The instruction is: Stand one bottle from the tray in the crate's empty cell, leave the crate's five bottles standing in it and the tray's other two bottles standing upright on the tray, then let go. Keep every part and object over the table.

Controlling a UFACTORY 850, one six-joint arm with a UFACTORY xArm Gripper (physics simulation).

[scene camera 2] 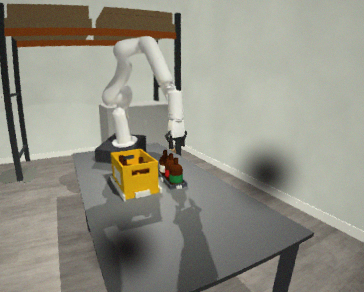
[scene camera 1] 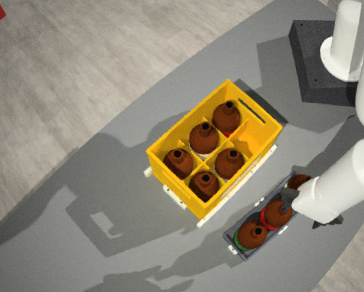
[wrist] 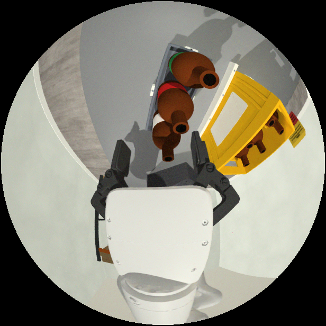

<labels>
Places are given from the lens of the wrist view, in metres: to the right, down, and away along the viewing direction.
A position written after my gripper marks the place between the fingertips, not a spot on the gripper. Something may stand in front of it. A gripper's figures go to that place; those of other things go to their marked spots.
my gripper [wrist: 157,140]: -0.01, -0.03, 0.13
green-labelled bottle [wrist: 192,69]: 0.04, -0.13, 0.10
white-labelled bottle [wrist: 163,136]: 0.00, -0.06, 0.23
red-labelled bottle [wrist: 174,104]: 0.02, -0.10, 0.16
The marked spots on the white-labelled bottle and the red-labelled bottle are 0.09 m apart.
</labels>
